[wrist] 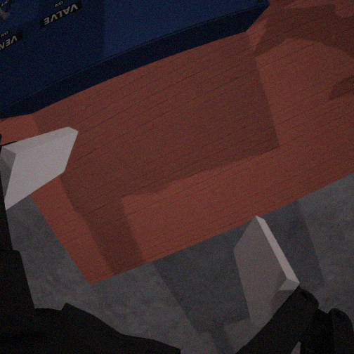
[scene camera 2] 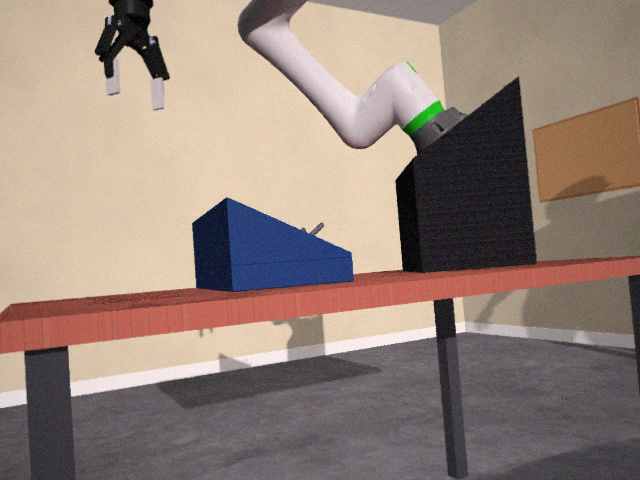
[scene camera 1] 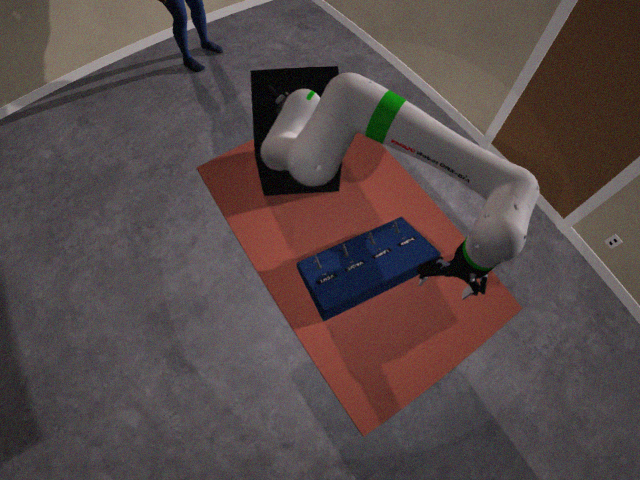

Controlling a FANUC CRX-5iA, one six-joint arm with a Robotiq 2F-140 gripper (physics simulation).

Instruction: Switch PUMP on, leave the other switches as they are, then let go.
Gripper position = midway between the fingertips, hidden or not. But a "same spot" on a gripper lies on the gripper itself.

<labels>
my gripper: wrist; scene camera 2; scene camera 1 442,288
same spot on blue switch box: (wrist: 56,56) = (scene camera 1: 362,281)
same spot on my gripper: (scene camera 2: 107,52) = (wrist: 332,309)
</labels>
